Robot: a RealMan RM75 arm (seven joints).
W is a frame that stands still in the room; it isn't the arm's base.
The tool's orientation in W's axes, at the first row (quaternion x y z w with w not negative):
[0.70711 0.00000 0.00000 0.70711]
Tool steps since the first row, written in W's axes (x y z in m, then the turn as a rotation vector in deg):
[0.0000 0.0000 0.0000 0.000 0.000 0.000]
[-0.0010 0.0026 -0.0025 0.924 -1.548 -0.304]
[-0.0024 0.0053 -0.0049 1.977 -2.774 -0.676]
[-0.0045 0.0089 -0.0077 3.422 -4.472 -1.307]
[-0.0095 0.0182 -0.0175 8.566 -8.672 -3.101]
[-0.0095 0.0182 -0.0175 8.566 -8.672 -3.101]
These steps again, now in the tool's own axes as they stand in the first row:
[0.0000 0.0000 0.0000 0.000 0.000 0.000]
[-0.0010 -0.0025 -0.0026 0.924 -0.304 1.548]
[-0.0024 -0.0049 -0.0053 1.977 -0.676 2.774]
[-0.0045 -0.0077 -0.0089 3.422 -1.307 4.472]
[-0.0095 -0.0175 -0.0182 8.566 -3.101 8.672]
[-0.0095 -0.0175 -0.0182 8.566 -3.101 8.672]

